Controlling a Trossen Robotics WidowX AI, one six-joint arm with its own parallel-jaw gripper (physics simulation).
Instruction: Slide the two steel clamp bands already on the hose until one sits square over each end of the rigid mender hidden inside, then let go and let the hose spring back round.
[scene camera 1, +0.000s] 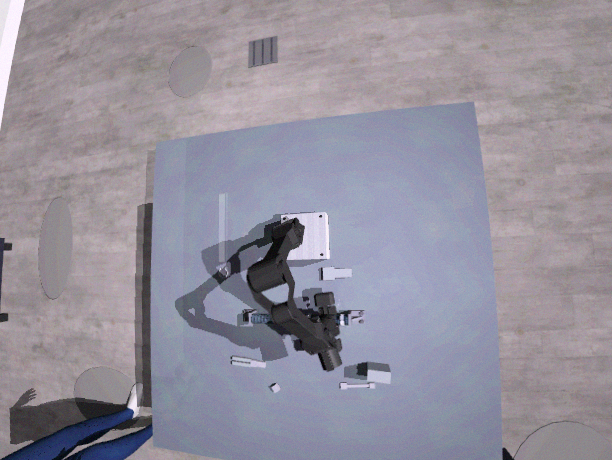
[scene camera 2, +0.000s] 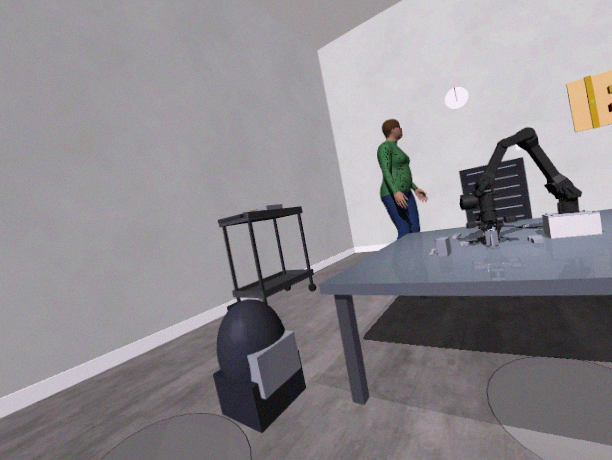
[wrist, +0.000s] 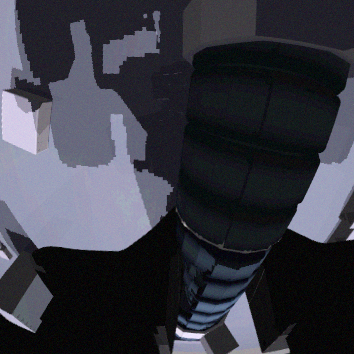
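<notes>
The ribbed blue hose (scene camera 1: 261, 318) (wrist: 212, 285) runs left to right between two metal end holders (scene camera 1: 247, 316) (scene camera 1: 356, 317). The arm hides its middle in the overhead view. My gripper (wrist: 206, 203) is low over the hose and its two dark fingers stand close on both sides of it, shut on the hose. In the wrist view the near part of the hose is large and in dark shadow. One pale clamp band (wrist: 186, 332) shows near the fingertips, with a dark block beside it; whether the fingers touch this band is unclear. The other band cannot be made out.
A white box (scene camera 1: 317, 237) (scene camera 2: 572, 224) stands by the arm's base. A stepped block (scene camera 1: 336, 273) lies behind the hose. A forked piece (scene camera 1: 247, 362), a small cube (scene camera 1: 274, 387), a bar-shaped piece (scene camera 1: 357, 385) and a grey block (scene camera 1: 378, 372) (scene camera 2: 443, 246) are in front.
</notes>
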